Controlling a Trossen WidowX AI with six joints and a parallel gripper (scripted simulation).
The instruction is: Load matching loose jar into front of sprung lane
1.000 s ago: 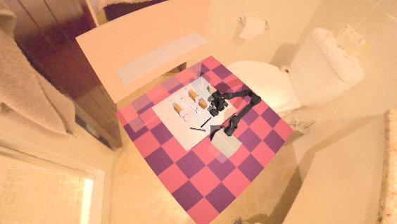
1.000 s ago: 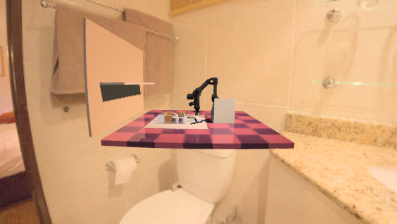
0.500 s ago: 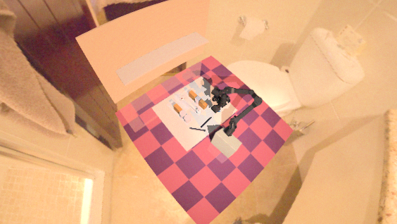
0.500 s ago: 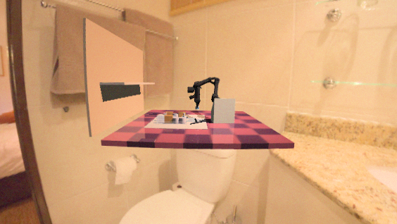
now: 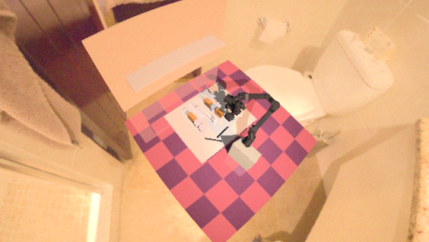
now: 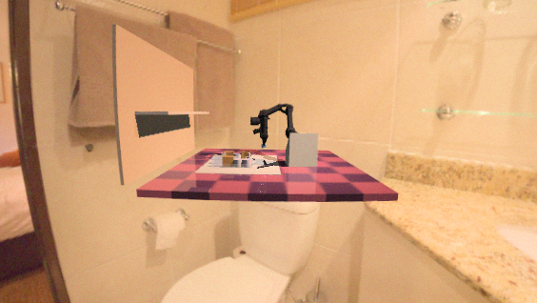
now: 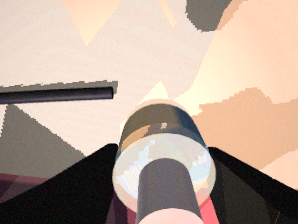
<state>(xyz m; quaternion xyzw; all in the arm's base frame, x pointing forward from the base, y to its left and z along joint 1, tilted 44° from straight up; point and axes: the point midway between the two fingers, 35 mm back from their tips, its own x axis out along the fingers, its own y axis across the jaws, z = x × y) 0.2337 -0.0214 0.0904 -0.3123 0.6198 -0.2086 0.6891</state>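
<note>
The white mat is 150 mm ahead of my gripper tip, 110 mm to the left of it and 120 mm below it. Round my gripper tip: lane rack: 240 mm ahead, 150 mm to the left, 100 mm below; peach wall panel: 720 mm ahead, 150 mm to the left, 280 mm above.
</note>
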